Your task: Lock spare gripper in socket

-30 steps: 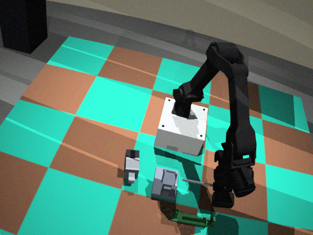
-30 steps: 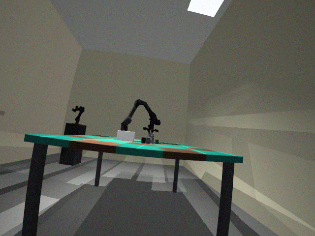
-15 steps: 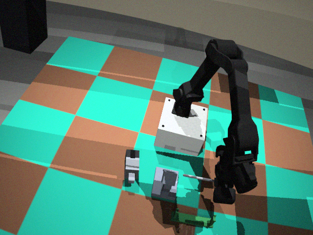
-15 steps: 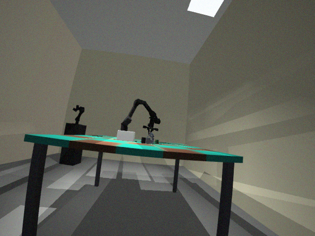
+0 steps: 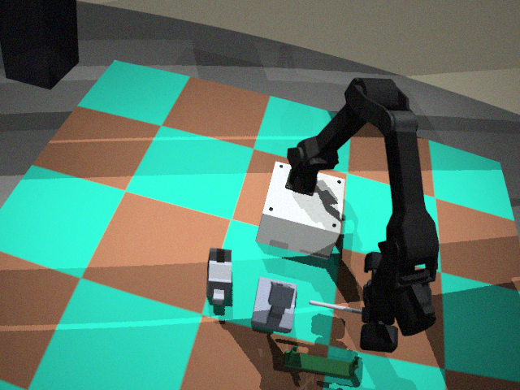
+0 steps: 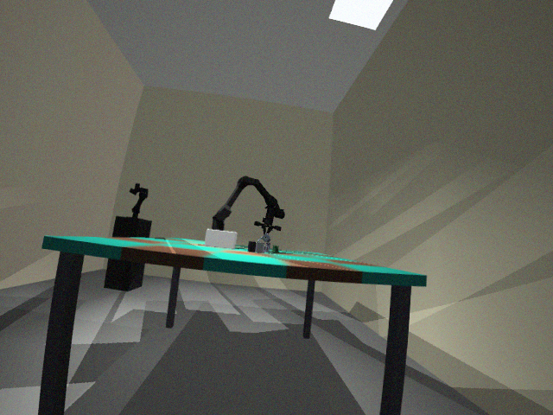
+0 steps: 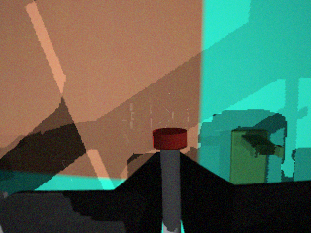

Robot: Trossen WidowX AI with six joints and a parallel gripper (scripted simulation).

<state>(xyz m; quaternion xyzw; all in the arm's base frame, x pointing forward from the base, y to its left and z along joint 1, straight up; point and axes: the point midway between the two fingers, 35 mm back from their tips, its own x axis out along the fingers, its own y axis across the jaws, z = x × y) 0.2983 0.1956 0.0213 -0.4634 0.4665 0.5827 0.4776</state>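
Now: gripper tip 80 mm short of the green holder, 60 mm to the left of it and 60 mm above it. Also, from my gripper tip: grey socket mount: 180 mm to the right, 30 mm below; spare gripper: 300 mm to the right, 60 mm below, 30 mm behind.
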